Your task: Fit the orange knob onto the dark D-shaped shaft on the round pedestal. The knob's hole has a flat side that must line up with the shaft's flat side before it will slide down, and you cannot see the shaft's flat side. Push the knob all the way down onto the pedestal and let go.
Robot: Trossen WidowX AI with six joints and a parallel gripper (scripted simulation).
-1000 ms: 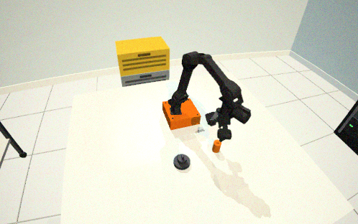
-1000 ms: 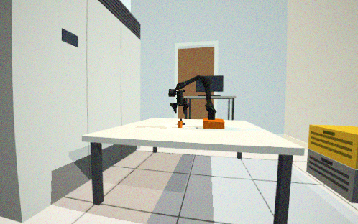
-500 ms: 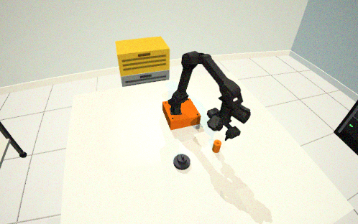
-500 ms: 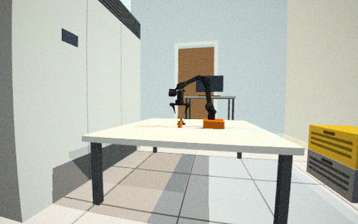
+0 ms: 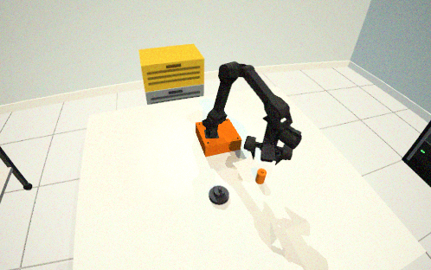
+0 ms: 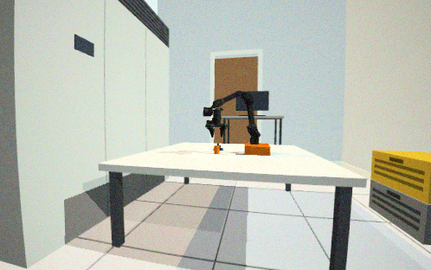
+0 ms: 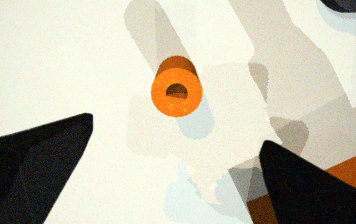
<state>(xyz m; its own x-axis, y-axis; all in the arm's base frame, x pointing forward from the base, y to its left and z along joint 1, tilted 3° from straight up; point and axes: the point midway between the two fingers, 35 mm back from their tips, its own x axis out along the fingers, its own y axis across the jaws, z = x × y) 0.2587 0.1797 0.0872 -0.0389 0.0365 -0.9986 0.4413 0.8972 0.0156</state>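
The orange knob is 9 cm below my gripper tip. Round my gripper tip: round pedestal 6 cm ahead, 19 cm to the right, 9 cm below.
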